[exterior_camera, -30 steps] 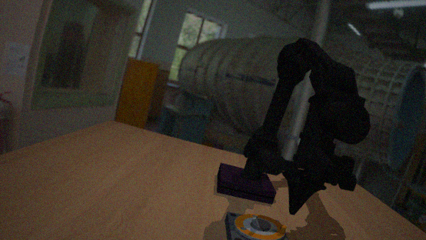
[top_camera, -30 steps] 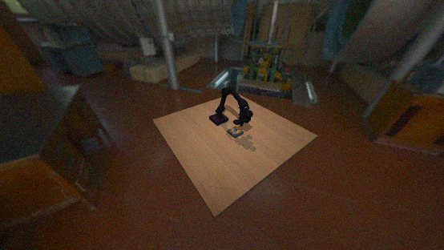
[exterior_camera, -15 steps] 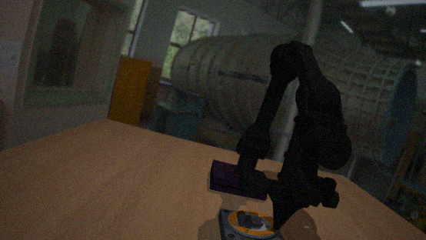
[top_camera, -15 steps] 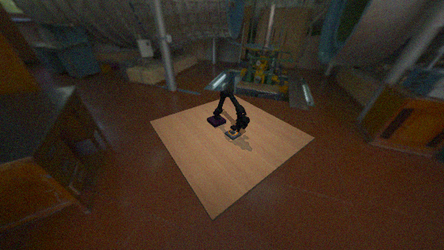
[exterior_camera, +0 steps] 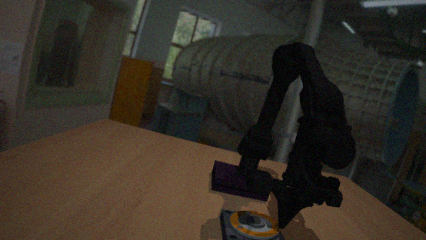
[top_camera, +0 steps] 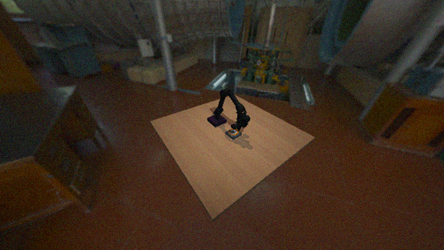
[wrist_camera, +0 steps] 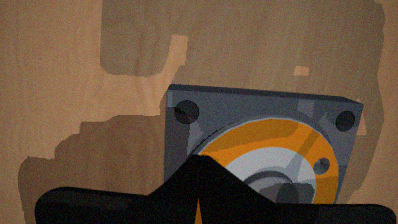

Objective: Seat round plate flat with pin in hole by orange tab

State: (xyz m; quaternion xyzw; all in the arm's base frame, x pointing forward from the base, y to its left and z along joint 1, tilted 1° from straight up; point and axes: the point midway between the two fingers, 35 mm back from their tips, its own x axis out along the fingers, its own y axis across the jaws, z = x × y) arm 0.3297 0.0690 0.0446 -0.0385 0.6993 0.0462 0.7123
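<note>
Right now my gripper tip is 50 mm to the left of the square grey base, 20 mm past it and 20 mm above it.
</note>
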